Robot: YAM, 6 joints.
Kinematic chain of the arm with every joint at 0, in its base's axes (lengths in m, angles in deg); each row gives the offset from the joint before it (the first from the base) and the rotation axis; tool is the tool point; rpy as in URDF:
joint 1: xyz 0 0 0.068 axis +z
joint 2: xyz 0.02 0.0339 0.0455 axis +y
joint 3: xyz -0.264 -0.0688 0 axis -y
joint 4: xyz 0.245 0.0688 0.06 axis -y
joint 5: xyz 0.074 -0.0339 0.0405 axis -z
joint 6: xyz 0.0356 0 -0.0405 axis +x
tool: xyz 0 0 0 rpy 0 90 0
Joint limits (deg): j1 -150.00..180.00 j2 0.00..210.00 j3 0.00..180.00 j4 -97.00..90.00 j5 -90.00..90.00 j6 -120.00..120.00
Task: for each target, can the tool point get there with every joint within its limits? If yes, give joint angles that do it. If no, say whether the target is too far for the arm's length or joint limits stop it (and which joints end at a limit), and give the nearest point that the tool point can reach.
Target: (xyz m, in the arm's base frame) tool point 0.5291 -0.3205 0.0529
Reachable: yes | joints -33.55 175.49 141.13 38.64 -45.29 40.40
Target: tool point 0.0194 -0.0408 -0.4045
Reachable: no: joint limits stop it (at a limit: joint 2) | nearest point 0.0343 -0.0722 -0.3386 | short by 0.074 m
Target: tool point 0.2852 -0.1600 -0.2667
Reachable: yes | joints -32.51 193.85 115.01 -43.60 -30.98 -57.58
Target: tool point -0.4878 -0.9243 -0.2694
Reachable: no: too far | nearest point -0.2830 -0.5362 -0.1055 | short by 0.468 m
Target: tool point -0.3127 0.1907 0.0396
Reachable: yes | joints 144.29 125.70 59.89 -2.24 -51.00 -53.83
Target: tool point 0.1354 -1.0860 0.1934
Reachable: no: too far | nearest point 0.0797 -0.6392 0.1599 | short by 0.452 m
